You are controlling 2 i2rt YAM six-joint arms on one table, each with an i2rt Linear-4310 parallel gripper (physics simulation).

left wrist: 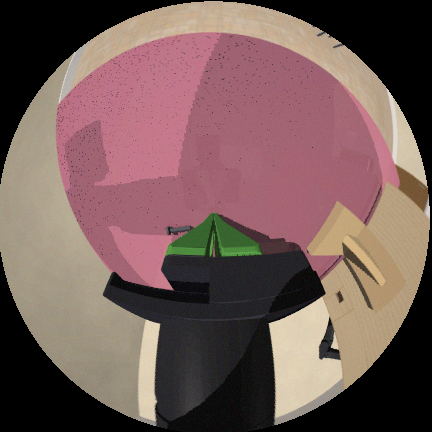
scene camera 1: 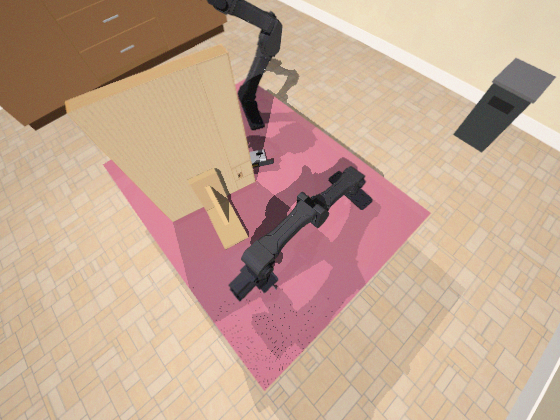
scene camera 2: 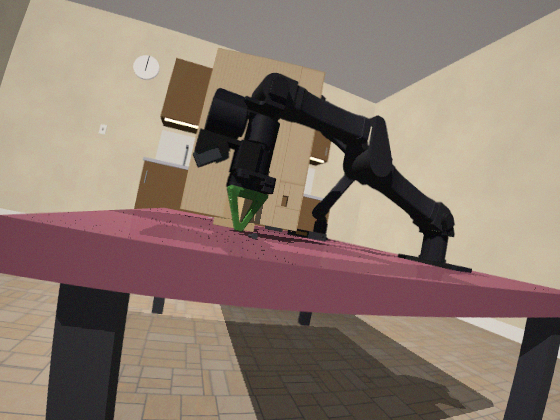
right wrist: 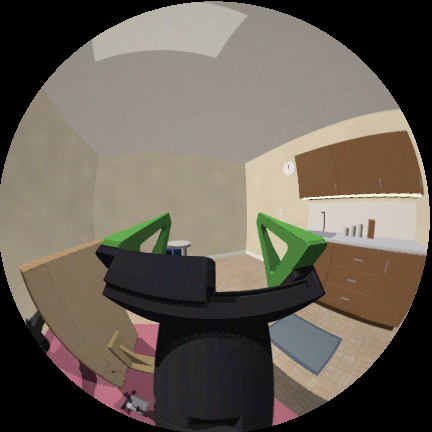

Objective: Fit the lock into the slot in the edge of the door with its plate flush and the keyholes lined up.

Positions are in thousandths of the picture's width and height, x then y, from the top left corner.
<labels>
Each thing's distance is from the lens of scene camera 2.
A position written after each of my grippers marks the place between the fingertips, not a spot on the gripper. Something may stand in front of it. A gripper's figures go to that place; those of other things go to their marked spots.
my left gripper (scene camera 2: 426, 549): 0.48 m
tan door (scene camera 2: 367, 456): 0.88 m
</labels>
